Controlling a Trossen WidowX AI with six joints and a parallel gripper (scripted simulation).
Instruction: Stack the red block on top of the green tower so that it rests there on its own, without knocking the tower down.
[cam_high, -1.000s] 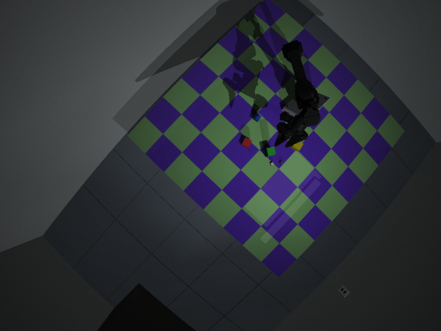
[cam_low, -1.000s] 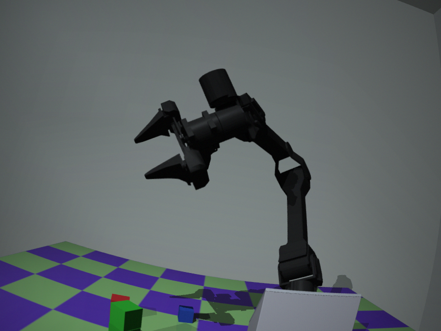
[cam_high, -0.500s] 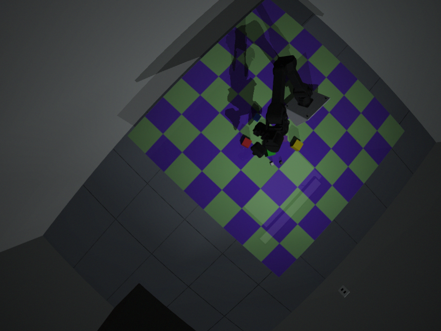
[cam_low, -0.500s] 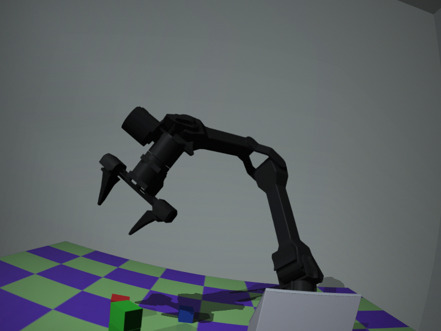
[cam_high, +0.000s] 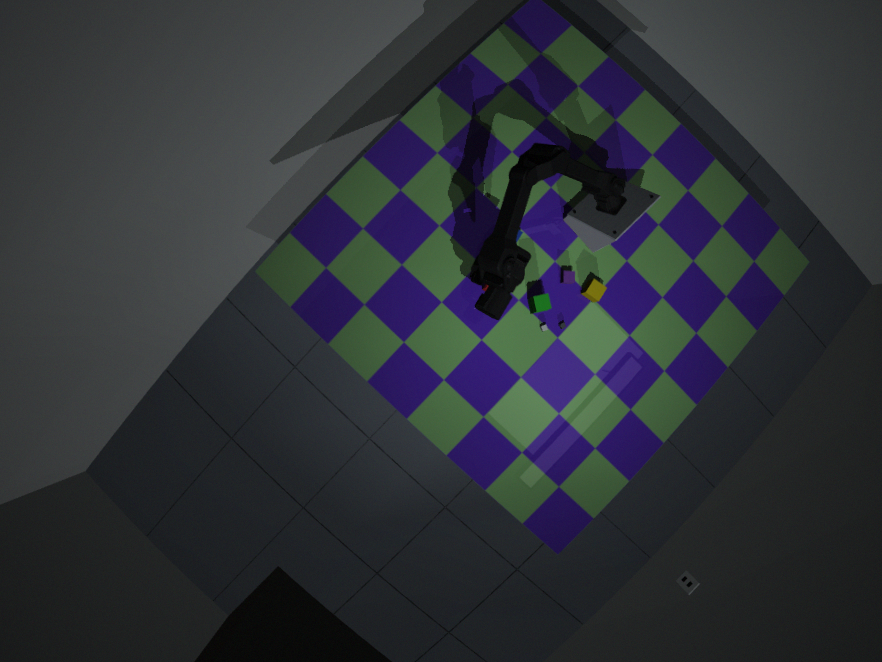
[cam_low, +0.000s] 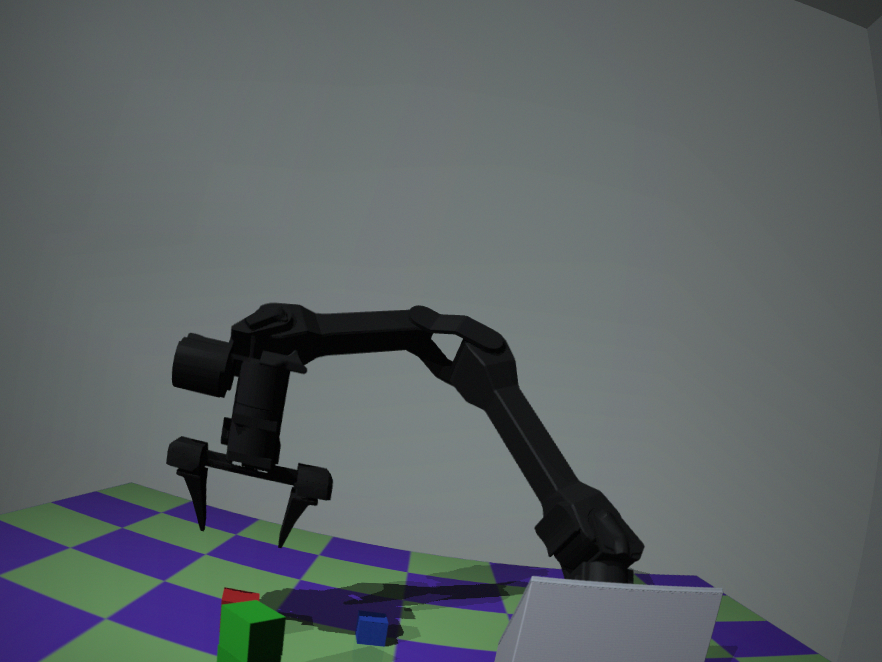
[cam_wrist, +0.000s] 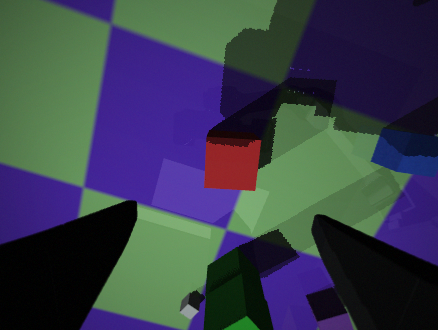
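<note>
Now: the red block 100 mm below my gripper tip, 10 mm to the right of it and 10 mm behind it. Round my gripper tip: yellow block (240 mm to the left, 190 mm behind, 100 mm below); then blue block (160 mm behind, 100 mm below, 50 mm to the right); then small purple block (170 mm behind, 150 mm to the left, 100 mm below).
</note>
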